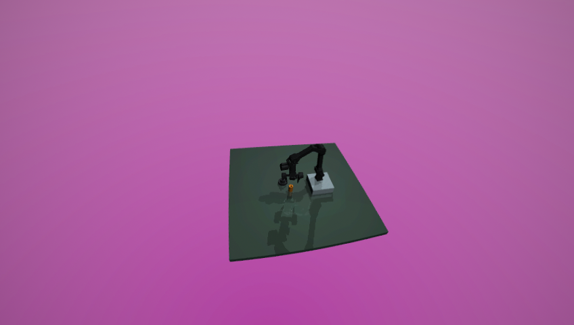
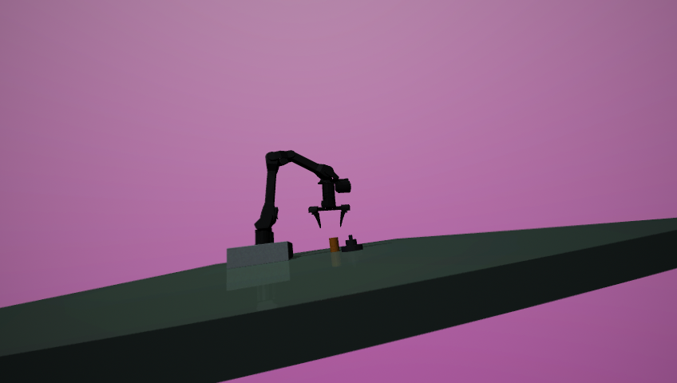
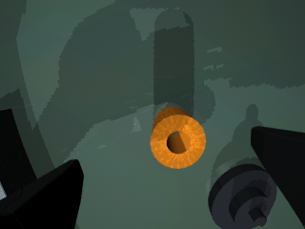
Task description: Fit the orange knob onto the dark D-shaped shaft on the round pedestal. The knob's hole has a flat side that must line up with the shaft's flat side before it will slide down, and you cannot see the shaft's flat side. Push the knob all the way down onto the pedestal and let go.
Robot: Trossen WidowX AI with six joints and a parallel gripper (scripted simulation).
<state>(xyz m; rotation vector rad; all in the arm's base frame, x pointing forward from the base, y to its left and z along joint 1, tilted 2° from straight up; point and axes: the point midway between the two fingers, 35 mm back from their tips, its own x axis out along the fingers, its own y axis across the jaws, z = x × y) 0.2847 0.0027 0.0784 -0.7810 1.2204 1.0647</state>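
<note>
Right now my gripper tip is 10 mm to the left of the orange knob and 80 mm above it. From my gripper tip the other things lie so: round dark pedestal 40 mm ahead, 130 mm to the right, 80 mm below.
</note>
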